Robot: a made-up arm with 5 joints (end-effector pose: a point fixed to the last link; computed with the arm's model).
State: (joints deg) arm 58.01 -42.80 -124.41 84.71 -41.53
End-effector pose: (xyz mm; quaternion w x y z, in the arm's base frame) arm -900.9 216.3 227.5 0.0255 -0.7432 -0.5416 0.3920
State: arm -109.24 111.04 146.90 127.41 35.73
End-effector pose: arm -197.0 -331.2 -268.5 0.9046 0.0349 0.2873 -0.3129
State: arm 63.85 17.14 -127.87 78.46 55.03
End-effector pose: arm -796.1 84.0 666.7 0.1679 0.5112 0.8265 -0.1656
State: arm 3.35 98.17 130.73 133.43 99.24
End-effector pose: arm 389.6 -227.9 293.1 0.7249 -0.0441 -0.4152 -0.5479
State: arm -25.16 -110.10 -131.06 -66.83 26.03
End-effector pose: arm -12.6 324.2 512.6 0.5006 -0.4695 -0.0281 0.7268
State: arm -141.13 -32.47 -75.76 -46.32 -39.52
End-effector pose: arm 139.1 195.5 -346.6 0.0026 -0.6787 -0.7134 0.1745
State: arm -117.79 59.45 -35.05 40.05 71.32
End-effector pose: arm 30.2 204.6 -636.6 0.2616 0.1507 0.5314 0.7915
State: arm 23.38 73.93 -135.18 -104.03 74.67
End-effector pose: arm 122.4 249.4 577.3 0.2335 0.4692 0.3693 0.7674
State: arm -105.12 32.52 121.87 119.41 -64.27
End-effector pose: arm 647.9 -161.6 -522.0 0.2216 0.8037 -0.5477 0.0703
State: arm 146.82 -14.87 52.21 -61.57 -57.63
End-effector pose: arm -371.5 -102.8 -2.0 0.3024 -0.3431 0.5090 -0.7292
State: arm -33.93 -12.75 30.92 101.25 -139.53
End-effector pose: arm 572.2 -88.1 789.8 0.9111 0.2644 0.0814 -0.3056
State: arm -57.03 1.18 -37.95 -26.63 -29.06
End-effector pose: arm 651.8 -33.9 82.6 0.6567 0.5258 0.5394 0.0364
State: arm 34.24 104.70 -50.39 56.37 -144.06
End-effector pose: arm 383.0 129.4 316.2 0.3630 0.6891 0.6173 -0.1108
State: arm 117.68 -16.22 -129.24 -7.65 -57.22
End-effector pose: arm -563.4 362.1 56.3 0.5875 -0.6117 -0.1431 0.5101
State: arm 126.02 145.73 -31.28 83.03 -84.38
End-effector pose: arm 244.5 59.0 609.8 0.9482 0.0573 0.1679 0.2637
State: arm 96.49 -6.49 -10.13 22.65 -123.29
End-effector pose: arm -627.2 -52.8 432.2 0.4492 0.4332 -0.4554 0.6350
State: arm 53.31 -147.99 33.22 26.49 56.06
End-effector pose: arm -110.5 -82.0 -286.0 0.0522 0.3280 -0.7426 -0.5816
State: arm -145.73 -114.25 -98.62 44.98 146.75
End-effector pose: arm 289.2 227.3 333.9 0.1405 -0.6453 -0.7441 0.1014
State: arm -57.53 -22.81 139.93 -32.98 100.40
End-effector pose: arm 419.0 17.5 746.1 0.1164 -0.4147 0.5827 -0.6892
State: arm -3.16 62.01 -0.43 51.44 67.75
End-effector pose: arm 777.5 153.4 484.5 0.4282 -0.7257 0.2698 0.4661
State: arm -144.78 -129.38 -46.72 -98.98 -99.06
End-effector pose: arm 168.3 355.7 134.6 0.1951 -0.8902 -0.3688 0.1831
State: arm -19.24 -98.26 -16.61 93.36 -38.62
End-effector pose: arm -541.9 156.9 783.6 0.6357 -0.4326 -0.6103 -0.1905
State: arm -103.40 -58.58 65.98 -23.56 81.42
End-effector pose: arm 605.4 -164.0 418.7 0.5782 -0.5568 0.5234 -0.2859
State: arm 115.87 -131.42 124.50 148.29 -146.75
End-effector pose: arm 247.4 -125.5 -90.8 0.2480 -0.7401 0.3942 -0.4851
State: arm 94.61 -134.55 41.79 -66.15 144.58
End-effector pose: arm -89.2 -57.4 -189.0 0.0960 -0.4970 0.7520 0.4222
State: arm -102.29 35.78 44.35 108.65 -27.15
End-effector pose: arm 478.4 56.0 -684.7 0.0209 -0.4833 0.7432 0.4622
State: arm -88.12 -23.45 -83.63 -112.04 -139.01
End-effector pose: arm 516.1 265.0 405.1 0.6561 -0.3053 -0.2269 0.6518
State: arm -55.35 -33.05 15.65 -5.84 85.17
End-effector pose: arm 668.3 -71.8 717.7 0.7314 -0.6407 0.2327 0.0195
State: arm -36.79 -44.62 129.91 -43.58 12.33
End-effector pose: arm -69.1 84.1 586.0 0.3901 0.1733 -0.2713 -0.8627
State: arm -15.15 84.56 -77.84 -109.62 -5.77
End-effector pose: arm 178.5 258.9 402.3 0.1378 -0.6806 -0.6602 0.2862
